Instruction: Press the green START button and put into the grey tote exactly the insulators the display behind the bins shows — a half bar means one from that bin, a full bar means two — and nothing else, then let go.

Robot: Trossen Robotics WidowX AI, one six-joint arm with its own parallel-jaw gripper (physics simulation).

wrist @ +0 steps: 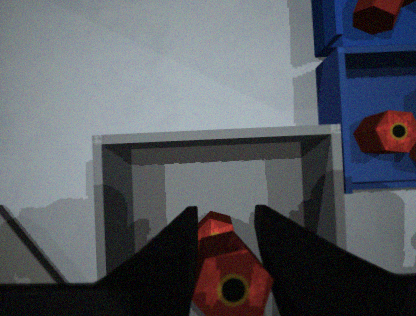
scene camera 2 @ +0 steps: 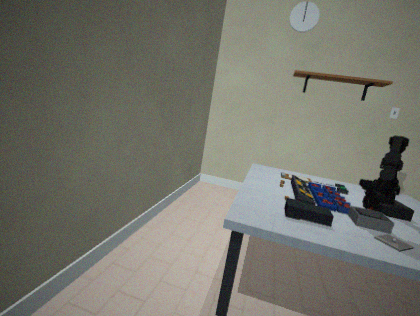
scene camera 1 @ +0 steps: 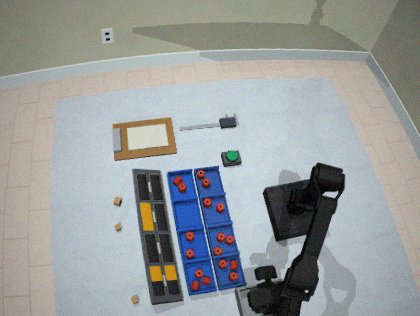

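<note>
My gripper (wrist: 226, 215) is shut on a red hexagonal insulator (wrist: 232, 265), held above the grey tote (scene camera 1: 241, 303) (scene camera 2: 370, 221) (wrist: 215, 136). Another red insulator (wrist: 215, 223) shows below it inside the tote, partly covered. In scene camera 1 the arm hides most of the tote. The green START button (scene camera 1: 232, 156) stands beyond the bins. The display (scene camera 1: 157, 235) has one full bar (scene camera 1: 146, 216) in its left column, second cell from the top, and half bars (scene camera 1: 156, 273) (scene camera 1: 170, 272) in both bottom cells. Of the blue bins (scene camera 1: 186, 216), the left column's second is empty; the others hold red insulators (scene camera 1: 220, 207).
A clipboard (scene camera 1: 173, 137) and a caliper (scene camera 1: 200, 127) lie beyond the bins. Small wooden cubes (scene camera 1: 117, 201) (scene camera 1: 118, 227) (scene camera 1: 134, 300) lie left of the display. A flat grey plate (scene camera 2: 394, 242) (wrist: 25, 260) lies beside the tote. The bins stand close to the tote's rim.
</note>
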